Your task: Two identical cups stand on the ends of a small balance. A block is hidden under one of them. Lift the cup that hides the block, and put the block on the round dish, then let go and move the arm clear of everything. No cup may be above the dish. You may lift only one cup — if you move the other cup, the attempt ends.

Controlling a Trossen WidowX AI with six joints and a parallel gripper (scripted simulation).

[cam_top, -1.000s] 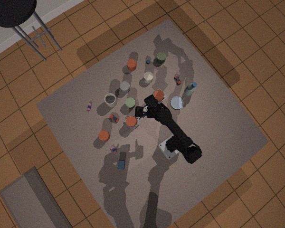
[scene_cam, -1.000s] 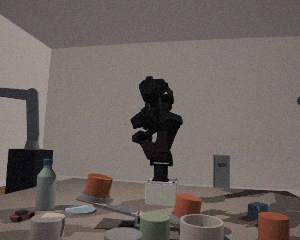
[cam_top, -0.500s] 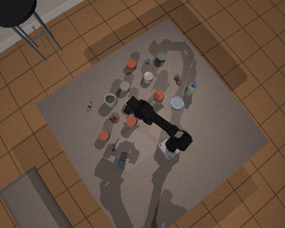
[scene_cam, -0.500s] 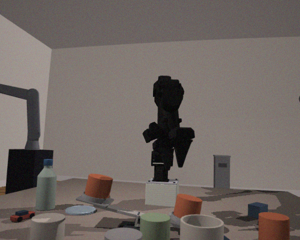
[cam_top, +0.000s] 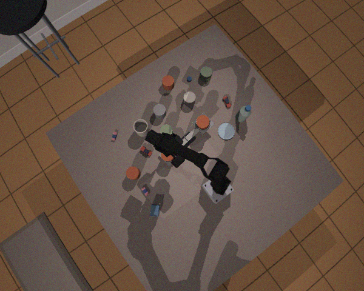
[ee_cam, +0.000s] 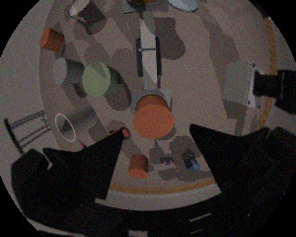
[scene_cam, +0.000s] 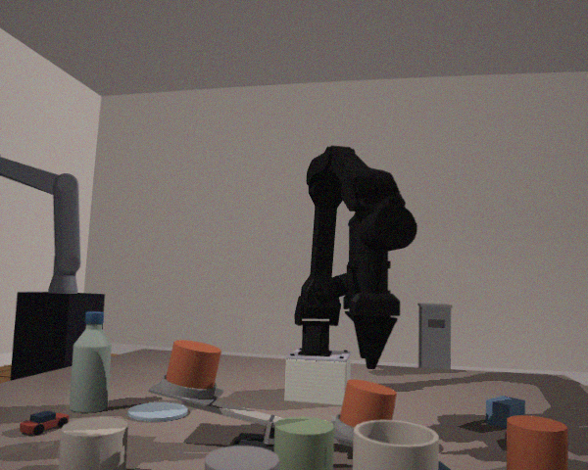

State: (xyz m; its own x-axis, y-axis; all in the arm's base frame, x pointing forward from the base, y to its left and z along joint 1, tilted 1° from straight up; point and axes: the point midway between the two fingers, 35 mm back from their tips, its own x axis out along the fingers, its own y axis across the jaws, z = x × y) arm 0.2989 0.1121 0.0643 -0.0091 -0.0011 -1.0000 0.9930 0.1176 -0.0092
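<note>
Right now the grey block is 8 cm below my gripper tip. The rest, counted from my gripper tip: cream cup 28 cm to the right, 21 cm ahead, 9 cm below; then grey cup 23 cm ahead, 10 cm to the right, 9 cm below; then pale blue round dish 36 cm to the right, 12 cm below, 8 cm behind.
</note>
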